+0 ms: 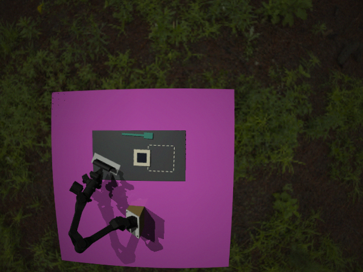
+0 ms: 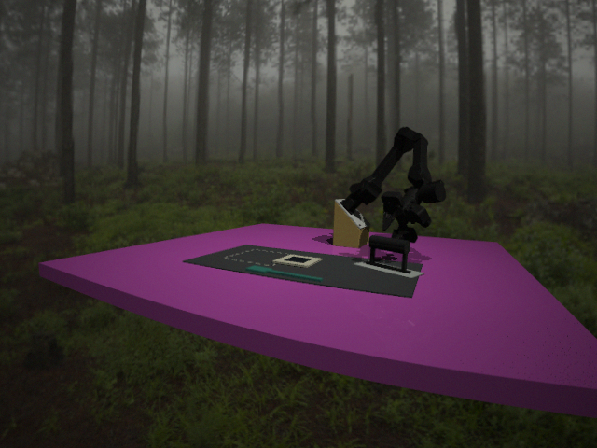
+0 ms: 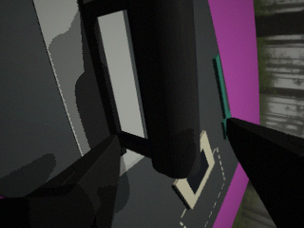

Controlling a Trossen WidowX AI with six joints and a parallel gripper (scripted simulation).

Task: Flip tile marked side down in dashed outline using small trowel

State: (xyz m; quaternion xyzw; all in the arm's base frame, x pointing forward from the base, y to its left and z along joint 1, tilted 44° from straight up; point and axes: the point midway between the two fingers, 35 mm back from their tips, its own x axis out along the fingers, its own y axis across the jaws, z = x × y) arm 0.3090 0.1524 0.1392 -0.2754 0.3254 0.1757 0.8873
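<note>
The dark mat lies 22 cm to the right of my gripper tip, 10 cm below it and 7 cm ahead of it. Also, from my gripper tip: cream tile: 25 cm to the right, 8 cm below, 6 cm ahead; then teal trowel: 25 cm to the right, 21 cm ahead, 8 cm below.
</note>
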